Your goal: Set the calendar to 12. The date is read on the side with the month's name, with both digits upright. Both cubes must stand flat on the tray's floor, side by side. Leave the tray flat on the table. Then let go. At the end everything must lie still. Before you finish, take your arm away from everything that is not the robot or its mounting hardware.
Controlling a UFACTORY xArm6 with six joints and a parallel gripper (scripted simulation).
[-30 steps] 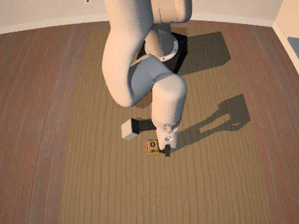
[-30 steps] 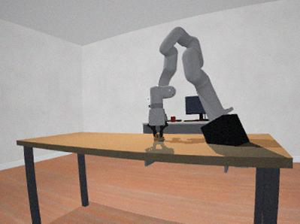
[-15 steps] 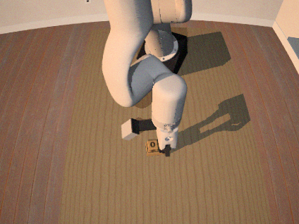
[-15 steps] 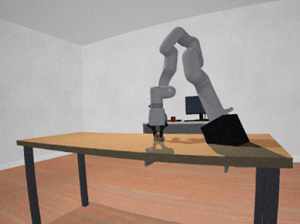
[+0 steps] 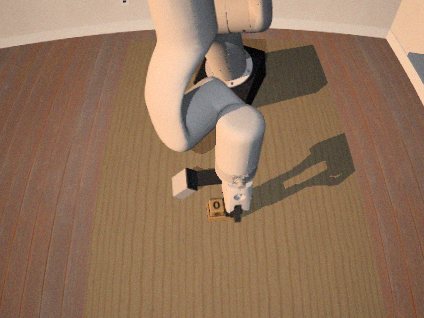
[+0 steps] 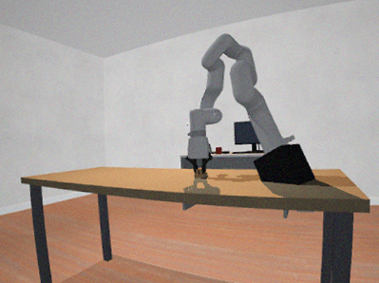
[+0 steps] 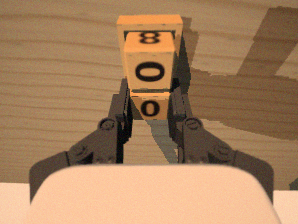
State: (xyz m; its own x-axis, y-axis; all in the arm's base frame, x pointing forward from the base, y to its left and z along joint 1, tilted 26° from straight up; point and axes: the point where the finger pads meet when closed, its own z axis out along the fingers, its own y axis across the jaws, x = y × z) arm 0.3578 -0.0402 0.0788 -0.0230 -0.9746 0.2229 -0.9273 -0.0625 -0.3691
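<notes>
Now: hand 2 cm to the left of the tray and 3 cm above it. Round my hand: number cube (1 cm below).
</notes>
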